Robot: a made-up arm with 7 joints. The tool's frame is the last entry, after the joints. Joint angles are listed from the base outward. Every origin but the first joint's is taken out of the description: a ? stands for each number. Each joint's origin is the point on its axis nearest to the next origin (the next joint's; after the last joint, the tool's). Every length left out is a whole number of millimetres.
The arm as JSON. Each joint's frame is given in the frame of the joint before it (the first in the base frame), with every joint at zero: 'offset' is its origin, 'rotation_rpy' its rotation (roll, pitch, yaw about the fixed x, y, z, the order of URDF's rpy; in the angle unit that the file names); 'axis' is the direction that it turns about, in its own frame. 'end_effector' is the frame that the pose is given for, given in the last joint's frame.
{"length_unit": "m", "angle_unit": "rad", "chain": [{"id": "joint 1", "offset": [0.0, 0.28, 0.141], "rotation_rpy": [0.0, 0.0, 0.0], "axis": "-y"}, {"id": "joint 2", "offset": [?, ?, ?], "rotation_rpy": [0.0, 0.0, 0.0], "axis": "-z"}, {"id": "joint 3", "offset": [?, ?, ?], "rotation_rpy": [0.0, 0.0, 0.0], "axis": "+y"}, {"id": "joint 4", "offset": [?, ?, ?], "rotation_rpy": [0.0, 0.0, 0.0], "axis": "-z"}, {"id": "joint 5", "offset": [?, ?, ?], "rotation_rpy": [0.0, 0.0, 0.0], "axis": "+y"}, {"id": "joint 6", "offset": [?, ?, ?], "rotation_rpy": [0.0, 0.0, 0.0], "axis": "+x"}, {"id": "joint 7", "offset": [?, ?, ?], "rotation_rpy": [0.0, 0.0, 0.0], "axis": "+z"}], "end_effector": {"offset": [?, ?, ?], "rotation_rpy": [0.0, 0.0, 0.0]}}
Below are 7 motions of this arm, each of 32 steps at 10 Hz.
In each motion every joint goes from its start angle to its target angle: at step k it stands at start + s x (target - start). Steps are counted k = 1, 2, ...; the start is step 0. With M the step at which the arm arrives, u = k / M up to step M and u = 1 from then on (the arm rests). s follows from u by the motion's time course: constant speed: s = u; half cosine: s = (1 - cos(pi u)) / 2; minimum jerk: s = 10 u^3 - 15 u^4 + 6 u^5.
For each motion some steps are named. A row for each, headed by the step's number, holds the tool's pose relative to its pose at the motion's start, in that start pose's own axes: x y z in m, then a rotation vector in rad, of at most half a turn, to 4 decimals.
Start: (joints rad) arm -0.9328 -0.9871 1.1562 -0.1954 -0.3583 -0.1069 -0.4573
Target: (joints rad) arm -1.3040 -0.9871 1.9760 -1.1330 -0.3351 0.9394 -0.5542
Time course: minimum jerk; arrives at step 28
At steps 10, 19, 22, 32:
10: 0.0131 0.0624 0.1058 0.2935 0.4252 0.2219
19: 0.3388 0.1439 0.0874 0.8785 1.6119 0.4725
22: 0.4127 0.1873 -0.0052 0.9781 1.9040 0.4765
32: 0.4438 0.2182 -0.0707 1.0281 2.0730 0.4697

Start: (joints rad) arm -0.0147 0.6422 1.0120 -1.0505 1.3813 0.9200 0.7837
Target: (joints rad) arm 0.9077 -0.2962 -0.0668 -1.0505 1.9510 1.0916 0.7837
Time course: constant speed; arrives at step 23
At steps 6, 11, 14, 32:
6: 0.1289 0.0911 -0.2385 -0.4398 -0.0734 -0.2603
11: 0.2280 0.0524 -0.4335 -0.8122 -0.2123 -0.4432
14: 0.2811 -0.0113 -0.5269 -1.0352 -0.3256 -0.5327
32: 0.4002 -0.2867 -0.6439 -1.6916 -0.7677 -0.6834

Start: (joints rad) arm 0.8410 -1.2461 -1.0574 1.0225 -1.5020 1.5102 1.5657
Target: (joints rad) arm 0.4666 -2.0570 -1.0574 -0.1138 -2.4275 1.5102 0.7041
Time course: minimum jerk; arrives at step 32
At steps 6, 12, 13, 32:
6: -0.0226 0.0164 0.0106 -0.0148 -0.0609 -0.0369
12: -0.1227 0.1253 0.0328 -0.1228 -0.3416 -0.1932
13: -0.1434 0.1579 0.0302 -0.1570 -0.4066 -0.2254
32: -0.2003 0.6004 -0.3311 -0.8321 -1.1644 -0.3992

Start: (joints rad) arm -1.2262 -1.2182 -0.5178 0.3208 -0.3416 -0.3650 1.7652
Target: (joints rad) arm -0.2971 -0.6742 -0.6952 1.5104 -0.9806 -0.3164 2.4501
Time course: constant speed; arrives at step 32
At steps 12, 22, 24, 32:
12: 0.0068 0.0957 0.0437 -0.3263 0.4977 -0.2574
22: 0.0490 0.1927 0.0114 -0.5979 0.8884 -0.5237
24: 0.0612 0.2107 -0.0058 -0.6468 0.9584 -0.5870
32: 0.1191 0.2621 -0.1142 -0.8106 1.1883 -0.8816

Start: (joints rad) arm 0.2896 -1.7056 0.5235 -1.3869 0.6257 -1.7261 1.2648
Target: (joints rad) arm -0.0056 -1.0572 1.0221 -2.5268 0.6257 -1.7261 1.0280
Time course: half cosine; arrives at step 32
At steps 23, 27, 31, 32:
23: 0.2194 -0.6315 -0.0384 -0.6113 -0.0724 -0.9304
27: 0.1838 -0.7292 -0.0226 -0.6941 -0.0438 -1.1006
31: 0.1606 -0.7701 -0.0145 -0.7306 -0.0260 -1.1797
32: 0.1595 -0.7717 -0.0142 -0.7322 -0.0252 -1.1831

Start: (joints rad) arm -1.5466 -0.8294 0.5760 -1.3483 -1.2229 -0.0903 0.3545
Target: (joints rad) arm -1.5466 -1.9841 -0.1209 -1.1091 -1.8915 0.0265 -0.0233
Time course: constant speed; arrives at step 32
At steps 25, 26, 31, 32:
25: -0.0210 0.0169 0.1959 0.6209 -0.5507 0.3285
26: -0.0254 0.0102 0.2074 0.6589 -0.5765 0.3321
31: -0.0493 -0.0370 0.2626 0.8615 -0.7048 0.3354
32: -0.0543 -0.0493 0.2727 0.9045 -0.7301 0.3331

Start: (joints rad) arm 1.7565 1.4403 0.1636 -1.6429 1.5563 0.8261 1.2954
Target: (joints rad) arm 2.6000 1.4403 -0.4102 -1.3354 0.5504 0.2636 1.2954
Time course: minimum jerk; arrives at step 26
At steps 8, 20, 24, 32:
8: -0.0652 0.0081 -0.1748 -0.3210 -0.0152 0.1280
20: -0.0407 -0.5941 -0.6544 -1.8412 -0.2017 0.3215
24: -0.0039 -0.6796 -0.6412 -2.0090 -0.2495 0.2965
32: -0.0019 -0.6837 -0.6402 -2.0174 -0.2522 0.2950

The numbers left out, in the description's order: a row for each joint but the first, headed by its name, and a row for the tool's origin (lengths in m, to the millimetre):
joint 2: -0.056 0.0 -0.119
joint 3: -0.031 -0.207 0.0
joint 4: -0.079 0.0 0.312
joint 5: 0.067 -0.45 0.0
joint 6: 0.064 0.0 0.017
joint 7: 0.0 0.277 -0.065
tool: 0.005 0.377 0.0

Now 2 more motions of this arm.
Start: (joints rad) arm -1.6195 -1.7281 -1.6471 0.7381 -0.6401 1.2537 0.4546
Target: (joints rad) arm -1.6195 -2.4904 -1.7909 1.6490 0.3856 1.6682 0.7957
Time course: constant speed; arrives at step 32
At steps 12, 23, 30, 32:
12: 0.0767 -0.1927 0.1703 0.0205 -0.3375 -0.5316
23: -0.0167 -0.4139 0.3448 0.0058 -0.7270 -1.0285
30: -0.1627 -0.5190 0.4326 -0.0517 -1.0006 -1.3445
32: -0.2129 -0.5386 0.4514 -0.0781 -1.0805 -1.4344

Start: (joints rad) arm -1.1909 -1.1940 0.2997 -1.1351 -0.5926 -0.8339 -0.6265
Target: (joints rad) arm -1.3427 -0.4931 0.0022 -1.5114 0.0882 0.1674 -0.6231
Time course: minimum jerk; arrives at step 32
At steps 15, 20, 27, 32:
15: -0.0772 -0.0211 0.2445 0.1802 0.3439 0.0122
20: -0.0657 -0.0225 0.3783 0.2718 0.5965 -0.0248
27: -0.0109 -0.0148 0.4643 0.3407 0.8334 -0.0982
32: -0.0015 -0.0135 0.4721 0.3485 0.8630 -0.1102

